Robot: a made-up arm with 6 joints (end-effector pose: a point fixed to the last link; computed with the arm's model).
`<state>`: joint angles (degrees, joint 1 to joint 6).
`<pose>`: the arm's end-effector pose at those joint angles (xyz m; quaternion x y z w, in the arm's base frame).
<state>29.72 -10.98 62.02 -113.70 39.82 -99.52</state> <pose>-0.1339 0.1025 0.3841 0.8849 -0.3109 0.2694 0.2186</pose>
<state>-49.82 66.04 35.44 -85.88 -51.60 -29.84</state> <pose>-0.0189 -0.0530 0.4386 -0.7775 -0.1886 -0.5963 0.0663</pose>
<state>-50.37 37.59 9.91 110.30 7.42 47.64</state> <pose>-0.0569 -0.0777 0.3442 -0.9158 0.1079 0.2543 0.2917</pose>
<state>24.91 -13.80 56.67 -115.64 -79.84 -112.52</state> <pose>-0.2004 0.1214 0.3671 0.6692 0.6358 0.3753 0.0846</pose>
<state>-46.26 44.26 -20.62 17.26 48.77 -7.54</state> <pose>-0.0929 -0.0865 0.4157 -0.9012 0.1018 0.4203 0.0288</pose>
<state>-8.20 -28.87 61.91 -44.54 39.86 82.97</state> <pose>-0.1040 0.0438 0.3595 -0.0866 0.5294 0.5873 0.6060</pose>
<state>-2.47 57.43 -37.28 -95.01 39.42 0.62</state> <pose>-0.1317 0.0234 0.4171 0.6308 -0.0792 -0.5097 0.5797</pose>
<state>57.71 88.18 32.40 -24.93 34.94 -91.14</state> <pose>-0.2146 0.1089 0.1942 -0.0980 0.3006 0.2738 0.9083</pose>
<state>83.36 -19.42 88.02 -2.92 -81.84 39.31</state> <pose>-0.0646 0.0758 0.3968 0.3182 -0.5998 0.6791 0.2789</pose>
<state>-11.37 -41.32 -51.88 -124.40 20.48 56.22</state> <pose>-0.2415 0.0659 0.2418 -0.3156 -0.0111 -0.1316 0.9397</pose>
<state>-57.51 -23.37 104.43 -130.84 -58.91 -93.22</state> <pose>-0.0774 -0.0031 0.3735 0.2462 -0.9327 -0.1995 0.1724</pose>
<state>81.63 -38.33 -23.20 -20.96 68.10 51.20</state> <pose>-0.1133 0.3090 0.3614 0.7231 -0.3761 -0.4027 0.4166</pose>
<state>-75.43 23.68 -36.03 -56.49 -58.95 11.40</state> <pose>-0.1134 0.0007 0.4739 0.3566 0.1283 0.8211 0.4269</pose>
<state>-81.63 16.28 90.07 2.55 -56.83 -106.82</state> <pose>0.0626 0.1711 0.3655 -0.4449 -0.4445 0.6871 0.3638</pose>
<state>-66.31 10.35 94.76 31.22 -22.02 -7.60</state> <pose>0.0340 0.1460 0.3545 -0.7171 -0.6689 0.1452 0.1314</pose>
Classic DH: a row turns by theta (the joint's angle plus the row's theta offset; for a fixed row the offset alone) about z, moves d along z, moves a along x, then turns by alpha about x. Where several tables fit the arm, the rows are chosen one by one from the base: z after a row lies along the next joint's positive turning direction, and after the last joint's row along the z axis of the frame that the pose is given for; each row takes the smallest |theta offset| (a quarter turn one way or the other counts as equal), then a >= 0, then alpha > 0; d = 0 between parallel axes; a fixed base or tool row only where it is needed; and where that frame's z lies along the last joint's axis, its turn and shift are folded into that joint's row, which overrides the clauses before.
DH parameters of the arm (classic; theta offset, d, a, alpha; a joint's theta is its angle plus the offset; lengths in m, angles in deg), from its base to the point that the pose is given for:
base (fixed): 86.75 0.2377 0.0902 156.43
joint 1: -38.71 0.0183 0.0118 -49.44
joint 2: 15.54 -0.1248 0.0829 -111.04
joint 3: -27.34 0.0694 -0.0882 90
joint 4: -68.61 -0.0754 -0.0512 -76.14
joint 5: 0 -0.0372 0.0048 -103.86
joint 6: -36.8 -0.0404 -0.0046 -108.38
tool (fixed): 133.73 -0.031 0 0

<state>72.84 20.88 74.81 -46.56 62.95 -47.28</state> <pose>-0.1201 0.0477 0.3239 -0.9067 0.3574 0.1773 0.1367</pose>
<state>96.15 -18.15 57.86 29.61 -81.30 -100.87</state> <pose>-0.1632 0.0804 0.3203 -0.2217 0.3837 -0.6218 0.6458</pose>
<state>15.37 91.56 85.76 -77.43 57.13 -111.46</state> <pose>-0.0806 -0.0680 0.2165 -0.6252 0.2650 0.3671 0.6357</pose>
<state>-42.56 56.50 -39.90 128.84 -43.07 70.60</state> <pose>-0.1550 -0.0238 0.3823 0.5392 -0.7259 -0.4166 0.0942</pose>
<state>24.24 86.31 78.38 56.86 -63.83 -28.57</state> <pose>-0.0791 0.0049 0.1400 -0.1369 0.5422 0.1003 0.8230</pose>
